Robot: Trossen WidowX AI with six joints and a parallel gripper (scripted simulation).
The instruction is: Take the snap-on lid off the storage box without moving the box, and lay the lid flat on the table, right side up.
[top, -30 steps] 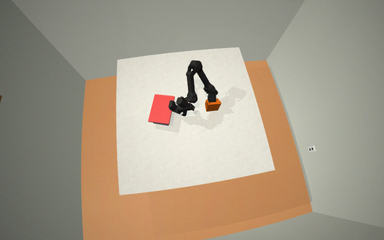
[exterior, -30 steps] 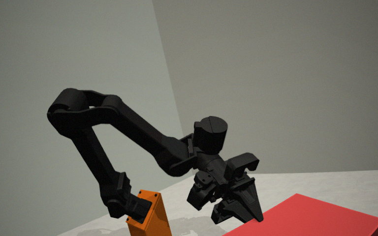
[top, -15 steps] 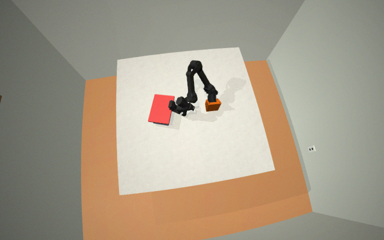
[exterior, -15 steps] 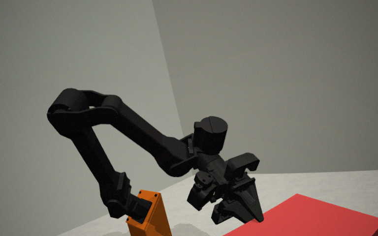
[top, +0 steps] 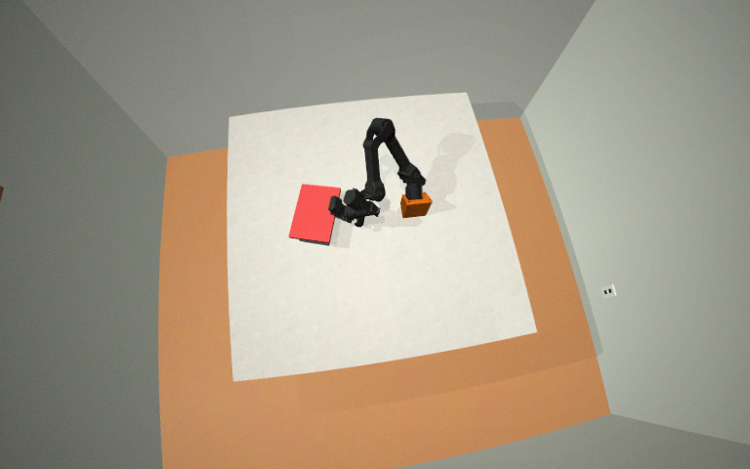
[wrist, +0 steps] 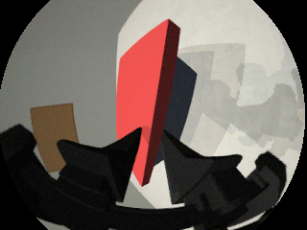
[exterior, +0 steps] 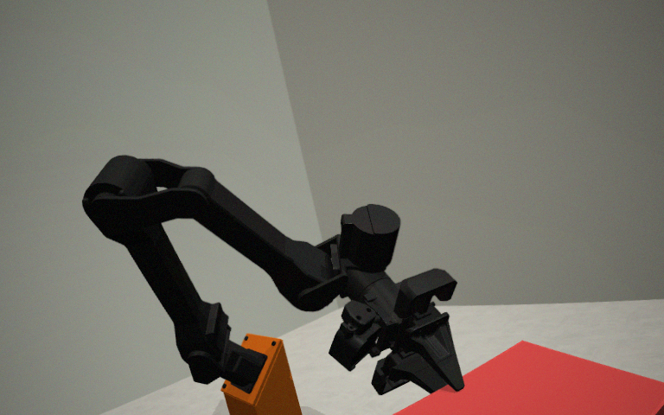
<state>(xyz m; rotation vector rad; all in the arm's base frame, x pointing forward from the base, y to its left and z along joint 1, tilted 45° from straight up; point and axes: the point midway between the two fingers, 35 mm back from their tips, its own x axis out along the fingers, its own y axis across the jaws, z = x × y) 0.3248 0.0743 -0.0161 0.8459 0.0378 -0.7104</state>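
Now: the red lid 70 mm ahead of my gripper tip and 20 mm to the right of it. Round my gripper tip: storage box: 70 mm ahead, 60 mm below, 20 mm to the right.
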